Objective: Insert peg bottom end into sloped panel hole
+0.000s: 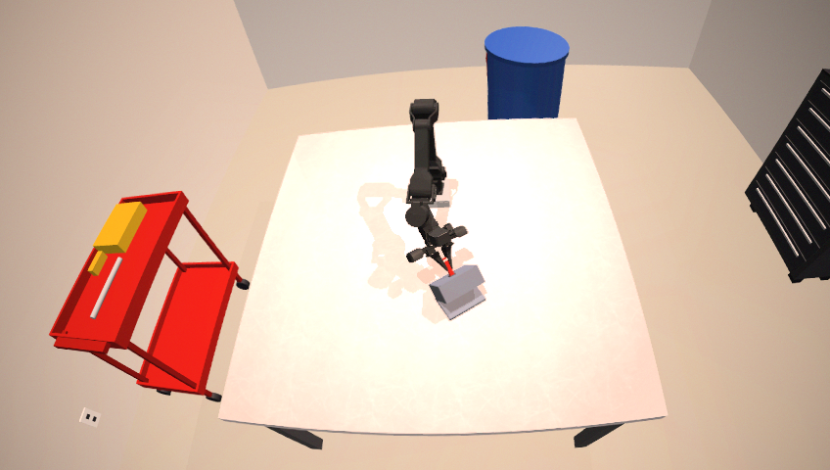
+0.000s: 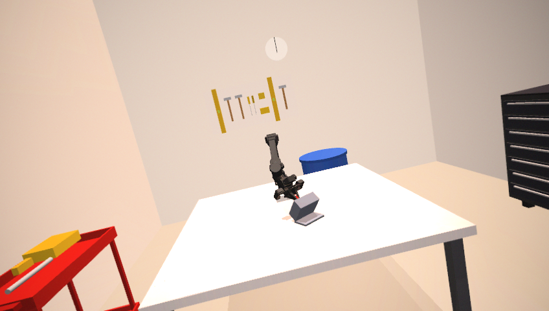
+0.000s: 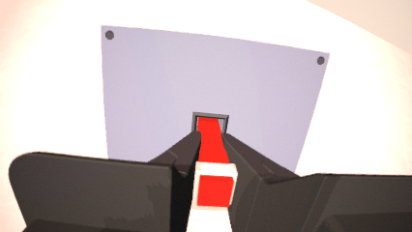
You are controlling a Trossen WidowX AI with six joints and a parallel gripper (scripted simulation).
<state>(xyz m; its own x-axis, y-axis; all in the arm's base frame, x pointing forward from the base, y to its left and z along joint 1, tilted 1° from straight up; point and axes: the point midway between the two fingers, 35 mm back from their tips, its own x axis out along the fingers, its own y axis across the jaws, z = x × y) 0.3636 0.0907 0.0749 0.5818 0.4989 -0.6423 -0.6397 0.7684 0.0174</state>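
The red square peg lies 10 mm to the right of my gripper tip, 10 mm behind it and 10 mm above it. From my gripper tip the other things lie so: sloped panel 30 mm below, 30 mm ahead, 20 mm to the left.
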